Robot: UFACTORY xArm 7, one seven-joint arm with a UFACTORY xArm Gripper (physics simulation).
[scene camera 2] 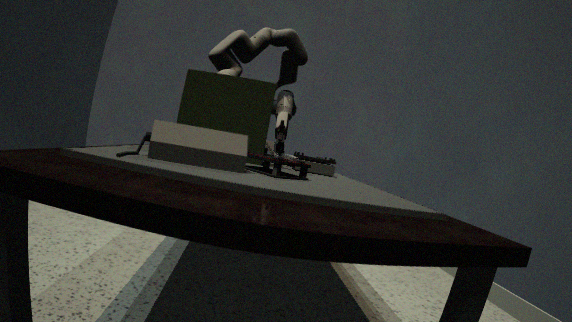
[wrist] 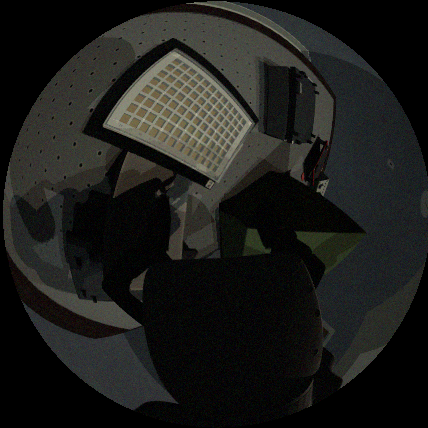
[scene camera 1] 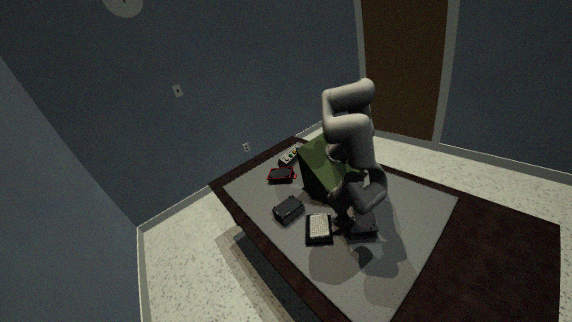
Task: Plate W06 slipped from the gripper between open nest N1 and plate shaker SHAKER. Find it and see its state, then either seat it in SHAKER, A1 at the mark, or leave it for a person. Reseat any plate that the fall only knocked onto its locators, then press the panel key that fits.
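Where they show: gripper, fingertip midpoint: [scene camera 2: 280,147] [wrist: 215,206] [scene camera 1: 330,210]; arm's base, origin of the base link: [scene camera 2: 216,105] [scene camera 1: 334,153].
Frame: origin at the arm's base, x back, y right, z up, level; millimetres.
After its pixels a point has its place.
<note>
A tan plate [wrist: 132,174] @(z -155, x -286, y -283 mm) leans tilted against a dark low unit [scene camera 1: 362,230] @(z -127, x -226, y -390 mm) [wrist: 85,243] @(z -127, x -257, y -347 mm) near the arm's base; most of it is hidden by my gripper and its shadow. My gripper [wrist: 215,206] @(z -114, x -252, y -221 mm) [scene camera 2: 279,147] @(z -114, x -252, y -221 mm) is open and empty, pointing down, low over this plate. In scene camera 1 the arm hides the gripper. A white well plate [scene camera 1: 319,224] @(z -139, x -332, y -228 mm) [wrist: 179,115] @(z -138, x -333, y -242 mm) lies flat in a black nest [scene camera 1: 318,241] @(z -160, x -387, y -283 mm) [wrist: 151,156] @(z -159, x -297, y -262 mm) just beside it. A dark block unit [scene camera 1: 288,209] @(z -126, x -393, y -53 mm) [wrist: 289,103] @(z -134, x -377, y -80 mm) stands farther along. The key panel [scene camera 1: 288,155] @(z -112, x -101, y 384 mm) stands at the far edge.
A red-rimmed nest [scene camera 1: 280,174] @(z -141, x -256, y 270 mm) [scene camera 2: 279,163] @(z -147, x -269, y 385 mm) [wrist: 317,161] @(z -141, x -258, y 220 mm) sits between the panel and the dark block. A tall green box [scene camera 1: 324,164] @(z -11, x -105, y -26 mm) [scene camera 2: 226,108] @(z -16, x -59, y 92 mm) [wrist: 339,243] @(z 38, x -161, y 16 mm) stands close behind the arm. All rest on a grey perforated mat [scene camera 1: 416,207] @(z -181, x 89, y -463 mm) on a dark wooden table [scene camera 1: 500,256] @(z -194, x 83, y -820 mm).
</note>
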